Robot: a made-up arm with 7 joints. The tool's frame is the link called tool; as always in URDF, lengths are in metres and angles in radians. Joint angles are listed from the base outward.
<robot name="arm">
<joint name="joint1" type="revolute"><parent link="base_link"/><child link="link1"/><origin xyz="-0.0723 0.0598 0.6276" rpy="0 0 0"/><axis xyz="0.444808 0.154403 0.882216"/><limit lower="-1.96" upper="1.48"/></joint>
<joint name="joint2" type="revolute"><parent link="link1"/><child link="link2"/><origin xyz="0.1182 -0.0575 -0.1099" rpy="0 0 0"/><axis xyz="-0.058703 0.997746 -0.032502"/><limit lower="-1.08" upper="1.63"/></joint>
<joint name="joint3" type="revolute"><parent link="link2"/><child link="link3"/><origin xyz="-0.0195 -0.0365 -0.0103" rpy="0 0 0"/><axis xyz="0.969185 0.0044 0.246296"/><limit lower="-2.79" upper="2.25"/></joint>
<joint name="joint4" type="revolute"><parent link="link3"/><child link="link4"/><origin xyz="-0.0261 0.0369 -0.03" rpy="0 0 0"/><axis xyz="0 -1 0"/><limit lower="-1.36" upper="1.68"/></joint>
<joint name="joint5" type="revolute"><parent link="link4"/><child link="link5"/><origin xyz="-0.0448 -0.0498 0.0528" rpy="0 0 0"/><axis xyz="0 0 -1"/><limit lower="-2.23" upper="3.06"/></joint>
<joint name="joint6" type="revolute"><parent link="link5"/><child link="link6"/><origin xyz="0.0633 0.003 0.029" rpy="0 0 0"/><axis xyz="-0.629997 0.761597 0.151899"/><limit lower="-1.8" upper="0.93"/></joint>
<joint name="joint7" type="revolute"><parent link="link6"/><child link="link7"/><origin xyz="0.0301 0.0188 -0.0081" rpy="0 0 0"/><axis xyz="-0.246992 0.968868 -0.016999"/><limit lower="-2.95" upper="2.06"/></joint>
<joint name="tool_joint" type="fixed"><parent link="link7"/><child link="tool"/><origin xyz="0.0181 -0.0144 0.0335" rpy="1.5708 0 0"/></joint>
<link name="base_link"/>
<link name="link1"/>
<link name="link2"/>
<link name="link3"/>
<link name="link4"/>
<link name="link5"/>
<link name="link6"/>
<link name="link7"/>
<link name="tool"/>
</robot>
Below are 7 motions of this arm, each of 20 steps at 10 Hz.
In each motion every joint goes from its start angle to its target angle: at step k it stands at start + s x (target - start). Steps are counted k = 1, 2, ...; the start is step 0. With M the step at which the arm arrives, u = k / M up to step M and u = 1 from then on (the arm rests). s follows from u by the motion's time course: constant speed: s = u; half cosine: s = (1 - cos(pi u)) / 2; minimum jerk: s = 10 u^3 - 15 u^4 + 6 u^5.
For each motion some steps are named. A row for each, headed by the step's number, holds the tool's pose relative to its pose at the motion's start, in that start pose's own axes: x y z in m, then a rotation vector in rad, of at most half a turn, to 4 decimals.
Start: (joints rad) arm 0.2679 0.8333 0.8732 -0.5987 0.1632 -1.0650 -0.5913
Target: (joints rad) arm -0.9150 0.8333 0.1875 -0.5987 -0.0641 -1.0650 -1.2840
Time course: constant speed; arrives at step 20
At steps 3, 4, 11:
3: 0.0003 0.0414 0.0079 0.0438 0.0032 0.2729
4: -0.0012 0.0546 0.0112 0.0554 0.0031 0.3637
11: -0.0306 0.1355 0.0403 0.0909 -0.0109 0.9931

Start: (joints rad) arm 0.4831 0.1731 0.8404 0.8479 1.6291 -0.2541 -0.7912
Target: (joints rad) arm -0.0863 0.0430 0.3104 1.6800 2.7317 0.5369 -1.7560
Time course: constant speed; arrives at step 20
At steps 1, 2, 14, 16, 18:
1: 0.0019 0.0042 0.0077 0.0117 -0.0521 0.0626
2: 0.0031 0.0076 0.0154 0.0234 -0.1056 0.1210
14: -0.0143 -0.0096 0.0756 0.2184 -0.7720 0.4791
16: -0.0176 -0.0193 0.0754 0.2685 -0.8690 0.4814
18: -0.0195 -0.0292 0.0718 0.3252 -0.9566 0.4703

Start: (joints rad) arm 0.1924 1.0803 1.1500 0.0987 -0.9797 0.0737 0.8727
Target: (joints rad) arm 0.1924 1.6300 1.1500 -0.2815 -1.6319 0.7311 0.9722
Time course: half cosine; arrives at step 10
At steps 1, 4, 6, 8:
1: 0.0014 0.0006 -0.0007 -0.0062 0.0099 -0.0194
4: 0.0150 0.0083 -0.0083 -0.0943 0.1513 -0.2313
6: 0.0201 0.0162 -0.0115 -0.1905 0.2904 -0.3575
8: 0.0197 0.0231 -0.0099 -0.2738 0.3871 -0.4043

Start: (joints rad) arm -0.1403 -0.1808 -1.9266 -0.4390 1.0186 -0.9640 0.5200
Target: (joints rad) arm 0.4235 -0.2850 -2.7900 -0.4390 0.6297 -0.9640 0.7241
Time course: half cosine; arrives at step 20
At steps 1, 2, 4, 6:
1: -0.0004 0.0008 -0.0001 0.0008 0.0009 0.0008
2: -0.0014 0.0030 -0.0006 0.0032 0.0036 0.0030
4: -0.0054 0.0116 -0.0020 0.0118 0.0135 0.0114
6: -0.0114 0.0249 -0.0037 0.0225 0.0271 0.0236

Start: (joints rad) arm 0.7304 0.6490 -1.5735 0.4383 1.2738 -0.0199 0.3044
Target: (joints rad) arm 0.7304 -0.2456 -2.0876 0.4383 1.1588 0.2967 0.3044
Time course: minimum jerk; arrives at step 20
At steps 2, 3, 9, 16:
2: -0.0012 0.0002 0.0004 -0.0015 -0.0062 0.0027
3: -0.0036 0.0006 0.0011 -0.0047 -0.0194 0.0083
9: -0.0553 0.0057 0.0056 -0.0946 -0.3140 0.0999
16: -0.1149 0.0061 -0.0208 -0.2720 -0.7769 0.1243

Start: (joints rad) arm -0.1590 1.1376 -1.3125 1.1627 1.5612 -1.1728 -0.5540
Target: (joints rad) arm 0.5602 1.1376 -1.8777 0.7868 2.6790 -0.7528 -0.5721
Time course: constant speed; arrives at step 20
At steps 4, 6, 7, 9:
4: -0.0075 -0.0065 -0.0114 -0.0326 -0.0007 0.0479
6: -0.0105 -0.0078 -0.0175 -0.0502 -0.0106 0.0792
7: -0.0118 -0.0079 -0.0206 -0.0596 -0.0184 0.0965
9: -0.0141 -0.0072 -0.0266 -0.0798 -0.0402 0.1336

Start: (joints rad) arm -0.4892 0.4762 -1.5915 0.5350 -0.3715 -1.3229 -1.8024
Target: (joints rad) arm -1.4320 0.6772 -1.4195 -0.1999 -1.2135 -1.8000 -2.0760
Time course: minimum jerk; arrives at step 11
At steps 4, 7, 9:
4: 0.0002 0.0274 0.0045 -0.3924 -0.1006 -0.0801
7: 0.0173 0.0722 -0.0098 -1.2710 -0.0602 0.0244
9: 0.0280 0.0830 -0.0199 -1.6616 0.0858 0.1669

